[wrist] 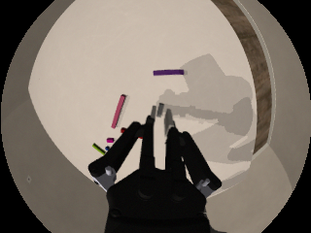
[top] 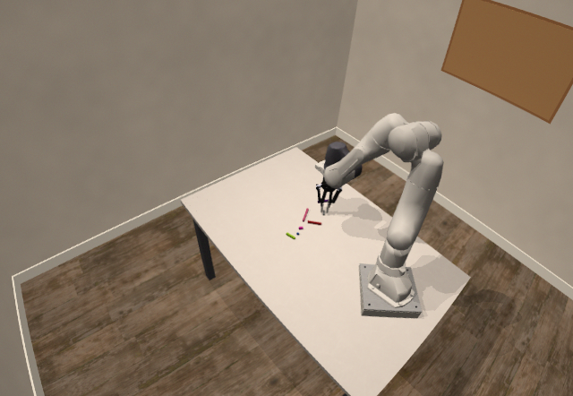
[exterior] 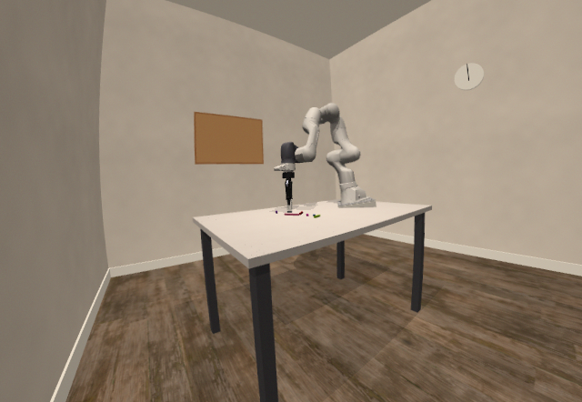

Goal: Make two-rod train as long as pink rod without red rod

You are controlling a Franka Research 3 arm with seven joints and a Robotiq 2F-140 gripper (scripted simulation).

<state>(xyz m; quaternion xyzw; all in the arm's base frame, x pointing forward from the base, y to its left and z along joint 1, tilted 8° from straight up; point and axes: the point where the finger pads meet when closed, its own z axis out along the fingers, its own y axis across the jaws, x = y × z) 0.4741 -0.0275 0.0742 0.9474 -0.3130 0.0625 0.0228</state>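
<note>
Right now the grey rod is 50 mm below my hand. From my hand the other things lie so: red rod (30 mm behind, 80 mm to the left, 50 mm below); then pink rod (30 mm ahead, 90 mm to the left, 50 mm below); then purple rod (70 mm ahead, 50 mm to the right, 50 mm below).
</note>
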